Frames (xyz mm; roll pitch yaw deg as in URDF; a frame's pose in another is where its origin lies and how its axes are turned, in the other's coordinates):
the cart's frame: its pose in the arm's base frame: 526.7 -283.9 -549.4 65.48 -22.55 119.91
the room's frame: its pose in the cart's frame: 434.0 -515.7 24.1 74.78 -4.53 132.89
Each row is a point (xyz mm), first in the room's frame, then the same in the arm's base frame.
Working: the room's frame: its pose in the arm's base frame: 443.6 333.8 -807.0 7.33 -22.57 -74.59

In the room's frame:
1: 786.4 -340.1 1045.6
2: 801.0 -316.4 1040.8
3: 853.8 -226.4 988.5
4: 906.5 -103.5 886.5
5: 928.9 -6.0 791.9
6: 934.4 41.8 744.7
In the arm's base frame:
1: 81.4 -123.6 412.4
2: 108.4 -130.9 416.4
3: 218.0 -167.3 399.3
4: 369.7 -210.0 340.6
5: 488.3 -231.2 274.0
6: 545.3 -237.0 238.5

